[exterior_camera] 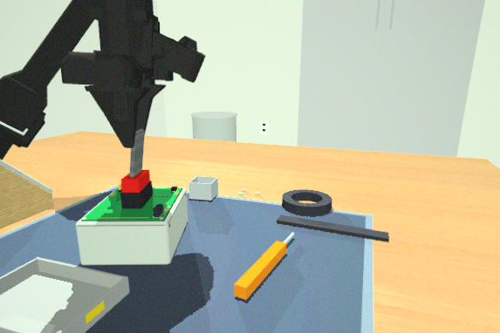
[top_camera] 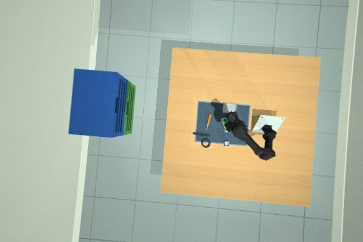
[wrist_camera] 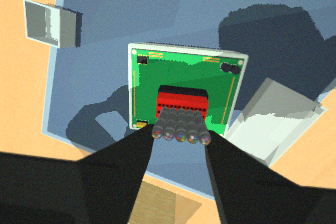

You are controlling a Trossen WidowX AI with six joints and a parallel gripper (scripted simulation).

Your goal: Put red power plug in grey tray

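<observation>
The red power plug is 4 cm below my gripper tip. The rest, counted from my gripper tip: blue mat: 5 cm ahead, 13 cm below; dark flat bar: 22 cm ahead, 13 cm to the left, 12 cm below.
</observation>
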